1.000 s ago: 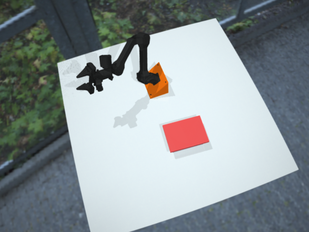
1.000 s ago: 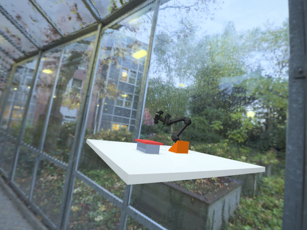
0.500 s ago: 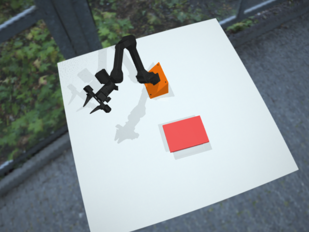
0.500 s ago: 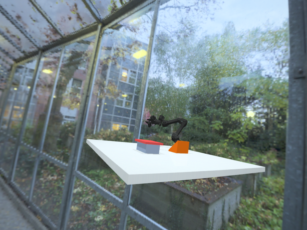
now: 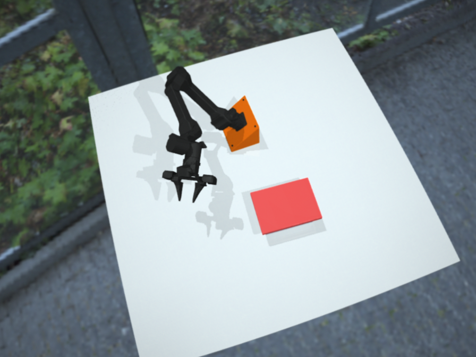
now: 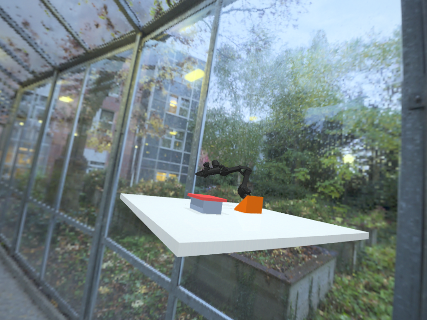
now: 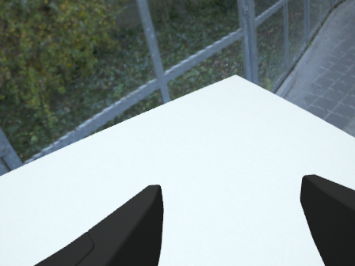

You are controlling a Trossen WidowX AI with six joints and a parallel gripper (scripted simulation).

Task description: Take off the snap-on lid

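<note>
Right now my gripper tip is 6 cm short of the red lid, 35 cm to the right of it and 15 cm above it. Round my gripper tip: grey storage box (6 cm ahead, 35 cm to the left, 20 cm below).
</note>
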